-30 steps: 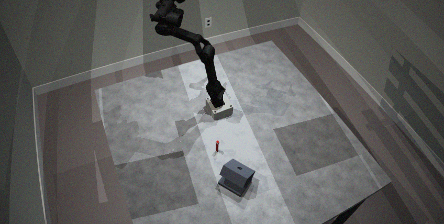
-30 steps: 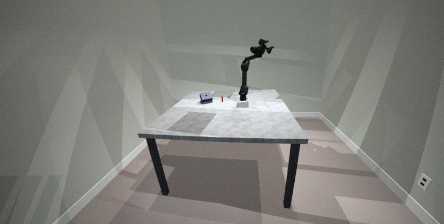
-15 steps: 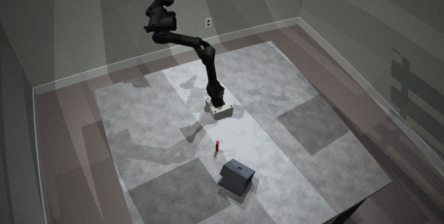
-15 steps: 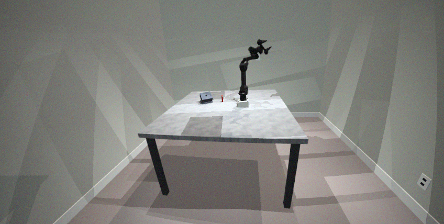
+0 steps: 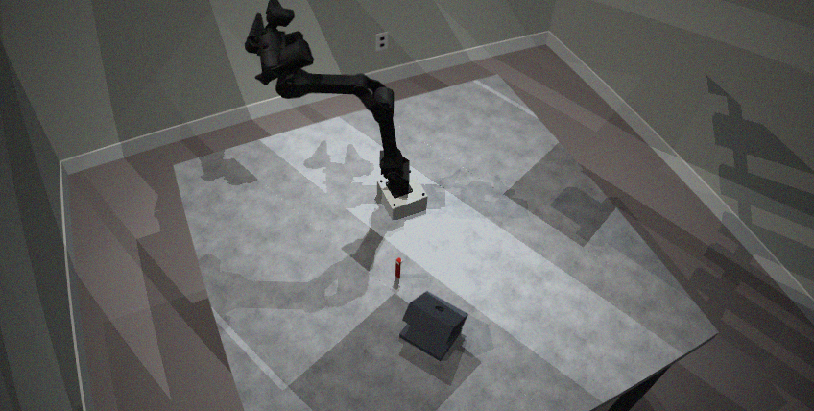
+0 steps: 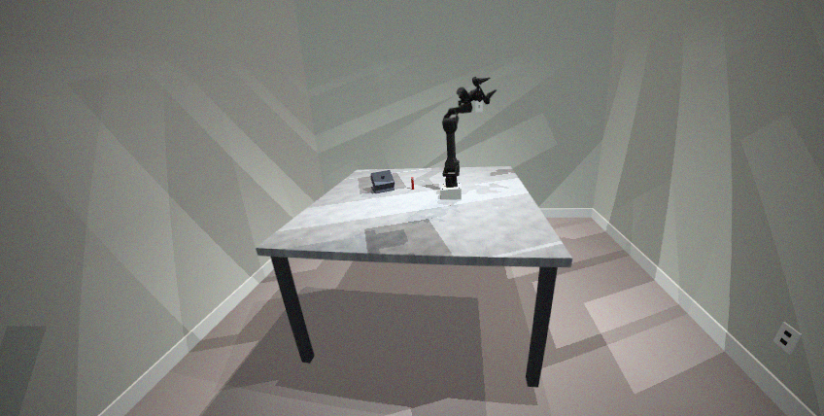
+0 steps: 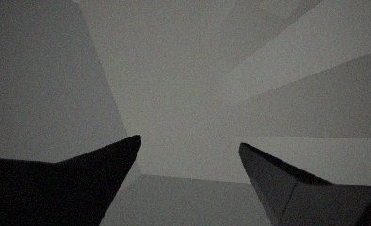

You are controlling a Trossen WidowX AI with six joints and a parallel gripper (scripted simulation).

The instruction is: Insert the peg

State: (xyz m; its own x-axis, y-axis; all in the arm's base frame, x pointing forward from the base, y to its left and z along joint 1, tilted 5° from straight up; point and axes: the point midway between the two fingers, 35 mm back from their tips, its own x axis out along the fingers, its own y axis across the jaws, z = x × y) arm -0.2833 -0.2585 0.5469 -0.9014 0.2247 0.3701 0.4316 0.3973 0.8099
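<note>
My gripper tip is now 530 mm short of the red peg, 150 mm to the right of it and 570 mm above it. Also, from my gripper tip: sloped grey panel 730 mm ahead, 150 mm to the left, 560 mm below; then flat dark foot 740 mm ahead, 140 mm to the left, 620 mm below.
</note>
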